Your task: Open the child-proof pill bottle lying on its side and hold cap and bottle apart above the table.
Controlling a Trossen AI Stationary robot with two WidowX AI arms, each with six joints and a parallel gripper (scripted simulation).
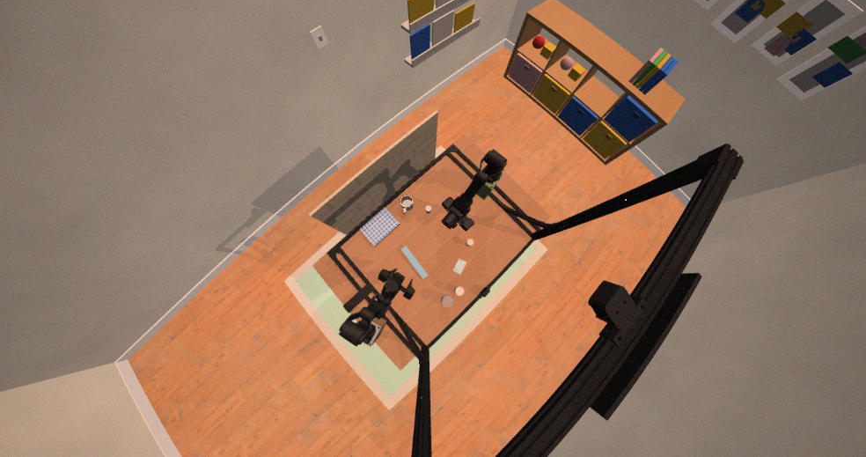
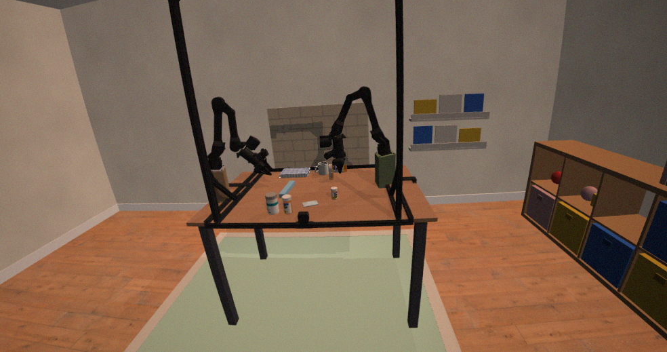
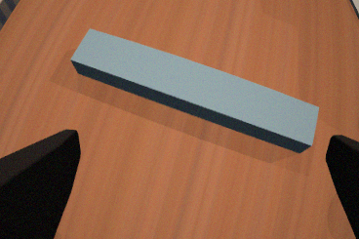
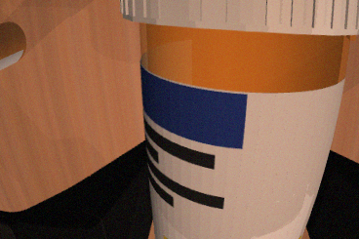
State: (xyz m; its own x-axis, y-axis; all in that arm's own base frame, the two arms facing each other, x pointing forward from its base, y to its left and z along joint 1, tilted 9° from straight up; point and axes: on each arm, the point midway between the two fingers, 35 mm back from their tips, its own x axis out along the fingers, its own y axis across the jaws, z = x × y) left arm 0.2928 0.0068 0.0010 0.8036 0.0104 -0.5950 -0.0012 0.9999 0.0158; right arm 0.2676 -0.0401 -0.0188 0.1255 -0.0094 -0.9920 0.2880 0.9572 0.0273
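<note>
The ribbed white cap is 10 mm behind my left hand, 370 mm to the right of it and 30 mm below it. From my left hand the other things lie so: orange pill bottle: 30 mm behind, 410 mm to the right, 20 mm below; then light blue bar: 10 mm ahead, 100 mm to the right, 140 mm below.
Now: right hand 10 mm to the right of the orange pill bottle and 10 mm above it. Also, from my right hand: ribbed white cap (10 mm ahead, 50 mm to the left, 10 mm below); light blue bar (30 mm ahead, 320 mm to the left, 120 mm below).
</note>
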